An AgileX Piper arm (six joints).
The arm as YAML. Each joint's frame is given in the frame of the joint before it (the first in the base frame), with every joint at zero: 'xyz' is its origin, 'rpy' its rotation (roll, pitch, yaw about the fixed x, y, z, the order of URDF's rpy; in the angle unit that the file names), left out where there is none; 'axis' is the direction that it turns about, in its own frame. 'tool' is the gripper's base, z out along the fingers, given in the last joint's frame.
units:
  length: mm
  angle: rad
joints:
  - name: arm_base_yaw
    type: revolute
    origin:
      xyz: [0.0, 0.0, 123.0]
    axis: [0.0, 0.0, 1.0]
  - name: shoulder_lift
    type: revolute
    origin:
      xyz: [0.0, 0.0, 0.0]
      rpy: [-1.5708, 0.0, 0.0]
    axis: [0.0, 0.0, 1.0]
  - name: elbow
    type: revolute
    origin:
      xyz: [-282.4, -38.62, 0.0]
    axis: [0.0, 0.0, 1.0]
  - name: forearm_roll
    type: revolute
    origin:
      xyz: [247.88, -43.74, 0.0]
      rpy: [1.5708, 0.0, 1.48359]
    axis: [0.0, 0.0, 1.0]
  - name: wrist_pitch
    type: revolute
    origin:
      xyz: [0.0, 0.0, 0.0]
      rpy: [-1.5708, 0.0, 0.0]
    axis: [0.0, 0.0, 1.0]
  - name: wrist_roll
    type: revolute
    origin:
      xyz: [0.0, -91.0, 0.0]
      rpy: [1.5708, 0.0, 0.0]
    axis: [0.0, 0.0, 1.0]
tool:
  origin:
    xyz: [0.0, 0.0, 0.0]
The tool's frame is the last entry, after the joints.
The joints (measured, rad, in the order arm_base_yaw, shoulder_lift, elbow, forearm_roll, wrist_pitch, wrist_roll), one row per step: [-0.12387 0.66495 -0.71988 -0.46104 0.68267 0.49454]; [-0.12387 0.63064 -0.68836 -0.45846 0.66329 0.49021]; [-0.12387 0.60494 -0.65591 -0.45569 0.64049 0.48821]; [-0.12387 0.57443 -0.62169 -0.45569 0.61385 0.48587]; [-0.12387 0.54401 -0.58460 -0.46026 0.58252 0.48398]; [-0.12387 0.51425 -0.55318 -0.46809 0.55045 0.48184]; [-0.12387 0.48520 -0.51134 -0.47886 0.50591 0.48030]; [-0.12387 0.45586 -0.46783 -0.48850 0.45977 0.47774]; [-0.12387 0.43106 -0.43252 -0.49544 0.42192 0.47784]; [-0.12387 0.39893 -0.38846 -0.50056 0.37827 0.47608]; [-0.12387 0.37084 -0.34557 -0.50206 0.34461 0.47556]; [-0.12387 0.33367 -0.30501 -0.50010 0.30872 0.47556]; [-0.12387 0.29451 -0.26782 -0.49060 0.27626 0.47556]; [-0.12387 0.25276 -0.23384 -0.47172 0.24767 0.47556]
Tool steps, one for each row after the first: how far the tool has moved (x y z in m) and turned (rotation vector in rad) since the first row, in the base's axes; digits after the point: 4 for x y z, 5 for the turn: [-0.0059 0.0015 -0.0047 -0.00470 -0.01852 0.01079]; [-0.0096 0.0028 -0.0107 -0.00669 -0.03156 0.02198]; [-0.0140 0.0042 -0.0164 -0.01274 -0.05054 0.03459]; [-0.0180 0.0056 -0.0229 -0.02327 -0.07026 0.04861]; [-0.0218 0.0068 -0.0275 -0.03807 -0.09494 0.06288]; [-0.0247 0.0083 -0.0348 -0.05560 -0.11926 0.08266]; [-0.0274 0.0101 -0.0427 -0.07267 -0.14330 0.10414]; [-0.0297 0.0116 -0.0491 -0.08383 -0.16499 0.12127]; [-0.0328 0.0136 -0.0575 -0.09527 -0.19000 0.14201]; [-0.0354 0.0152 -0.0668 -0.09965 -0.20456 0.15794]; [-0.0392 0.0173 -0.0746 -0.10269 -0.23318 0.17413]; [-0.0432 0.0193 -0.0815 -0.09894 -0.26570 0.18795]; [-0.0473 0.0214 -0.0878 -0.08676 -0.30269 0.19881]
